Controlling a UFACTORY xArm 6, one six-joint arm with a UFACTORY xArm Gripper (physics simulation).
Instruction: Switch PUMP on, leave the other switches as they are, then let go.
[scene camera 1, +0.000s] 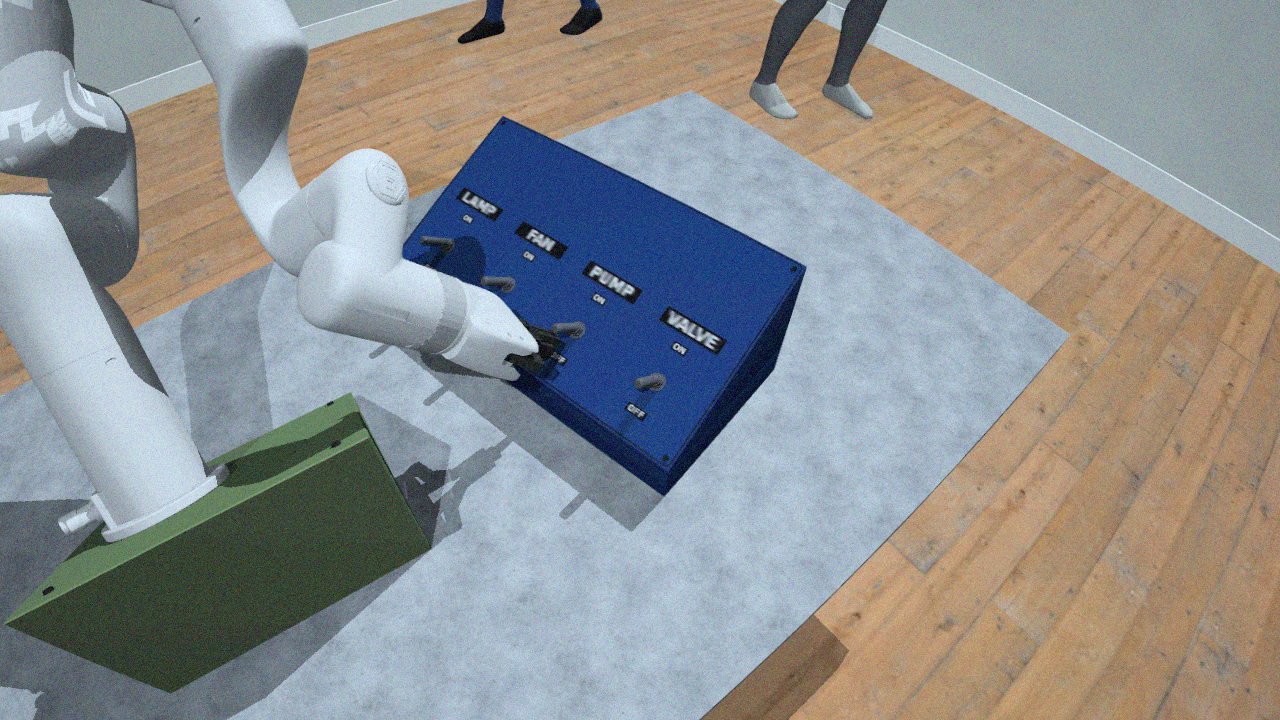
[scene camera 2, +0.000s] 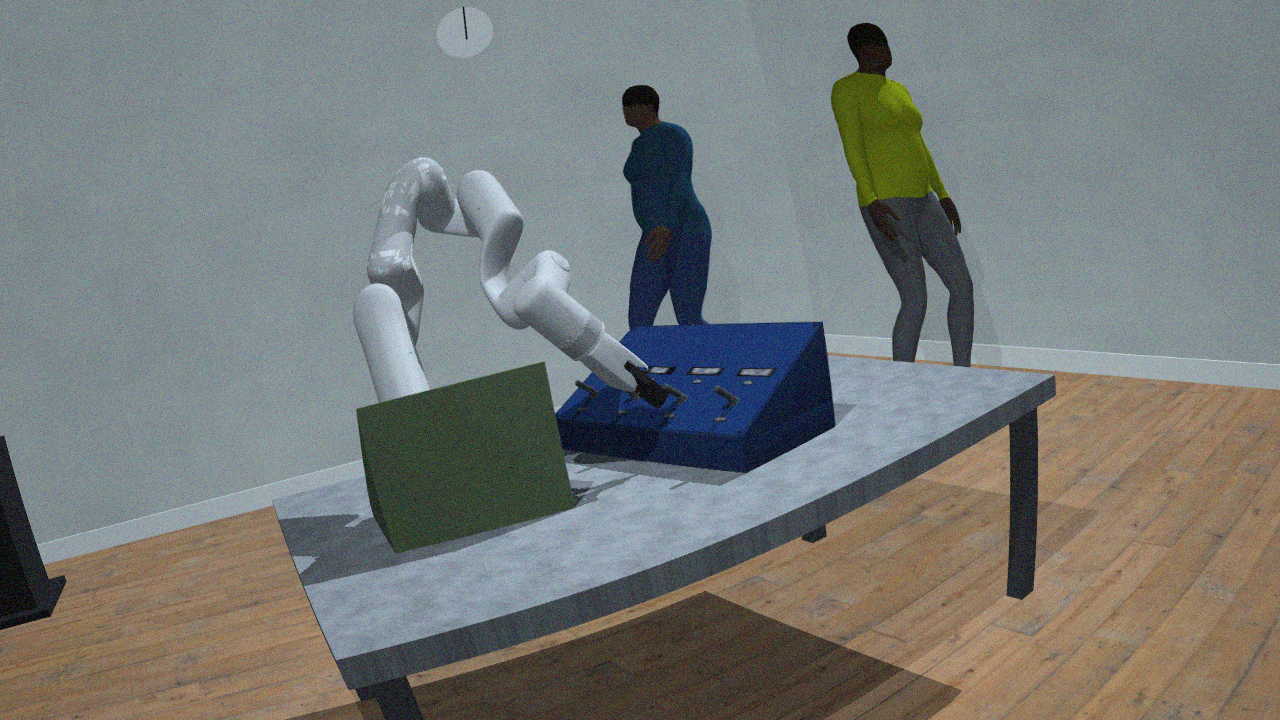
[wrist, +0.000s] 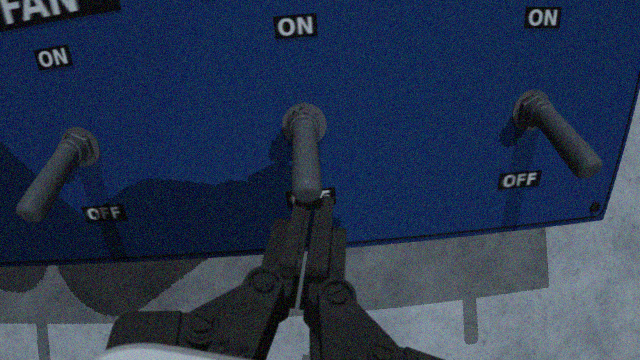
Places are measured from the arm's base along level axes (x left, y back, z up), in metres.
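Pixels of known places: gripper, between the fingertips: (scene camera 1: 550, 346) (scene camera 2: 662, 401) (wrist: 311, 217); arm's base, origin of its link: (scene camera 1: 169, 505) (scene camera 2: 419, 441).
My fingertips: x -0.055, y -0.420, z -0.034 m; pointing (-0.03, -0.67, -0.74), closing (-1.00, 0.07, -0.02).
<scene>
For each thing: its top centre in the pictures, then the offset to it from my fingertips. Level surfaces: height alone.
- PUMP lever, centre of its top: (wrist: 303, 147) (scene camera 1: 565, 317) (scene camera 2: 671, 381) dx +0.005, dy -0.027, dz +0.027 m
- PUMP label, centre of its top: (scene camera 1: 611, 278) (scene camera 2: 704, 368) dx +0.019, dy -0.107, dz +0.028 m
- VALVE lever, centre of its top: (wrist: 591, 127) (scene camera 1: 648, 371) (scene camera 2: 722, 382) dx -0.113, dy -0.047, dz +0.027 m
- FAN lever, centre of its top: (wrist: 20, 173) (scene camera 1: 493, 271) dx +0.123, dy -0.007, dz +0.027 m
- LAMP lever, centre of its top: (scene camera 1: 432, 231) (scene camera 2: 583, 378) dx +0.241, dy +0.013, dz +0.027 m
- grey table, height of its surface: dz -0.105 m
The blue switch panel (scene camera 1: 626, 214) (scene camera 2: 716, 344) (wrist: 410, 100) has a sloped face. The PUMP lever (scene camera 1: 569, 330) (wrist: 306, 165) tilts down toward OFF, below the PUMP label (scene camera 1: 611, 281). The VALVE lever (scene camera 1: 649, 382) (scene camera 2: 726, 396) (wrist: 562, 137), FAN lever (scene camera 1: 497, 283) (wrist: 47, 180) and LAMP lever (scene camera 1: 437, 241) also tilt toward OFF. My gripper (scene camera 1: 554, 347) (scene camera 2: 660, 399) (wrist: 311, 217) is shut and empty. Its fingertips are right at the free end of the PUMP lever, on the OFF side, and partly cover the OFF label. Whether they touch the lever is unclear.
The FAN and VALVE levers stand on either side of the gripper. A green block (scene camera 1: 232, 555) (scene camera 2: 465, 456) is at the arm's base. The panel stands on a grey table (scene camera 1: 895, 358) (scene camera 2: 948, 394). Two people (scene camera 2: 666, 179) (scene camera 2: 881, 134) stand beyond the table.
</scene>
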